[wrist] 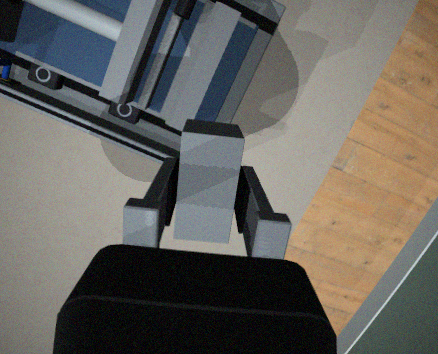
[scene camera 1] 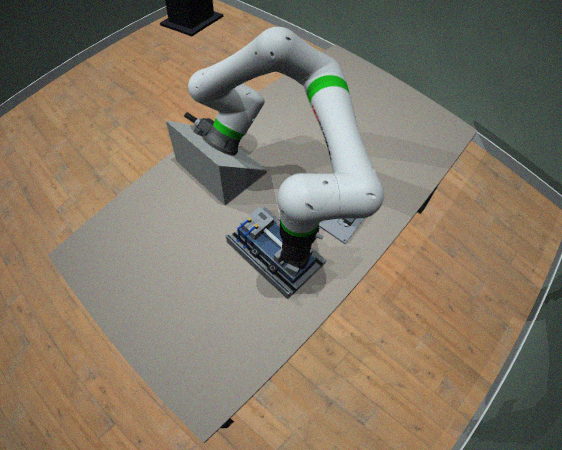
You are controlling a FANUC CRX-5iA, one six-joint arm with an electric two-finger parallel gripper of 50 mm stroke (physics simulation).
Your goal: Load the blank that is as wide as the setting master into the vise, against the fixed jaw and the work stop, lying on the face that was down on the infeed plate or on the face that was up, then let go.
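Where they show: gripper, fingertip midpoint: (wrist: 207, 181) (scene camera 1: 297, 261); arm's base, origin of the base link: (scene camera 1: 219, 145).
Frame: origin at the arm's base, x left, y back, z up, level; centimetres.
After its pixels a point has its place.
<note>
My gripper (scene camera 1: 296, 266) @(x -25.7, y -51.8, z 7.0 cm) (wrist: 207, 181) @(x -25.7, y -51.8, z 7.0 cm) is shut on a grey rectangular blank (wrist: 210, 150) @(x -23.8, y -51.5, z 7.9 cm), with a finger on each side. In the wrist view the blank's dark far end overlaps the lower right edge of the vise (scene camera 1: 263, 261) @(x -25.2, y -39.1, z -9.8 cm) (wrist: 82, 130) @(x -28.7, y -40.0, z -6.8 cm); I cannot tell their gap in height. In scene camera 1 the wrist hangs over the vise's near right end and hides the blank. In the wrist view, pale crossbars (wrist: 131, 50) @(x -20.3, y -44.5, z -2.2 cm) (wrist: 205, 65) @(x -20.0, y -50.2, z -2.2 cm) span the blue bed, with a thin rod and black knob between them. I cannot tell which part is the setting master.
The infeed plate (scene camera 1: 344, 237) @(x -0.5, y -56.8, z -11.0 cm) shows partly behind the arm, with a dark part near its edge. Blue posts with yellow tips (scene camera 1: 245, 231) @(x -21.4, y -28.9, z -5.3 cm) rise at the vise's left end. A grey wedge-shaped pedestal (scene camera 1: 200, 165) @(x -12.6, y -1.9, z 2.0 cm) carries the arm base. The mat edge borders the wooden floor (wrist: 370, 200).
</note>
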